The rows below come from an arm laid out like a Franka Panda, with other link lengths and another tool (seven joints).
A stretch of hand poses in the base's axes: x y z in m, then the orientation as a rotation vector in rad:
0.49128, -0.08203, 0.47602, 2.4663, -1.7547, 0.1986
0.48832, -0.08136, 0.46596, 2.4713, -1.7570, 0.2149
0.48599, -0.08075, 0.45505, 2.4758, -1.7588, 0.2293
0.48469, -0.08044, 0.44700, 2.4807, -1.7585, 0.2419
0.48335, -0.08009, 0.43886, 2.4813, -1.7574, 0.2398
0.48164, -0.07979, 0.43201, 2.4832, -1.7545, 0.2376
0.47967, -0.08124, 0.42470, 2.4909, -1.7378, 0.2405
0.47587, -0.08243, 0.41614, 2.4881, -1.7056, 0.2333
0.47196, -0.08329, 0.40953, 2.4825, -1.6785, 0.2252
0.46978, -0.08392, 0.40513, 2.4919, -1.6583, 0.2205
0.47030, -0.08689, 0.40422, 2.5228, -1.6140, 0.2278
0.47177, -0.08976, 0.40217, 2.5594, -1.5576, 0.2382
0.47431, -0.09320, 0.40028, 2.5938, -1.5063, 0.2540
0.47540, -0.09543, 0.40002, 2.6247, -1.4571, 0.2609
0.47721, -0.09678, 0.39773, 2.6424, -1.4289, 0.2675
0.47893, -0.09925, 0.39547, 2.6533, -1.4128, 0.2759
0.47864, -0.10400, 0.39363, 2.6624, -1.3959, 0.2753
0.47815, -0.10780, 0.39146, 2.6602, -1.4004, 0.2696
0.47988, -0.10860, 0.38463, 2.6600, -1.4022, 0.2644
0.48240, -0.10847, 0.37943, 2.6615, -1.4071, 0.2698
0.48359, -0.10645, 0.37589, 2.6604, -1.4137, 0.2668
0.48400, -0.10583, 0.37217, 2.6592, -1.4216, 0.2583
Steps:
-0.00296, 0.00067, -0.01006, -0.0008, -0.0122, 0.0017
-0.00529, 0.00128, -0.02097, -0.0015, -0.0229, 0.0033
-0.00659, 0.00159, -0.02902, -0.0023, -0.0321, 0.0060
-0.00793, 0.00194, -0.03716, -0.0018, -0.0307, 0.0068
-0.00964, 0.00224, -0.04401, -0.0013, -0.0292, 0.0089
-0.01161, 0.00079, -0.05132, -0.0052, -0.0281, 0.0206
-0.01541, -0.00040, -0.05988, -0.0206, -0.0116, 0.0354
-0.01932, -0.00126, -0.06649, -0.0350, 0.0048, 0.0465
-0.02150, -0.00189, -0.07089, -0.0367, 0.0106, 0.0606
-0.02098, -0.00486, -0.07180, -0.0386, 0.0084, 0.0968
-0.01951, -0.00773, -0.07385, -0.0422, 0.0053, 0.1417
-0.01697, -0.01117, -0.07574, -0.0456, -0.0025, 0.1833
-0.01588, -0.01340, -0.07600, -0.0468, -0.0048, 0.2221
-0.01407, -0.01475, -0.07829, -0.0479, -0.0080, 0.2444
-0.01235, -0.01722, -0.08055, -0.0493, -0.0130, 0.2576
-0.01264, -0.02197, -0.08239, -0.0494, -0.0118, 0.2702
-0.01313, -0.02577, -0.08456, -0.0474, -0.0087, 0.2667
-0.01140, -0.02657, -0.09139, -0.0452, -0.0061, 0.2655
-0.00888, -0.02644, -0.09659, -0.0437, -0.0114, 0.2635
-0.00769, -0.02442, -0.10013, -0.0408, -0.0111, 0.2594
-0.00728, -0.02380, -0.10385, -0.0358, -0.0079, 0.2543

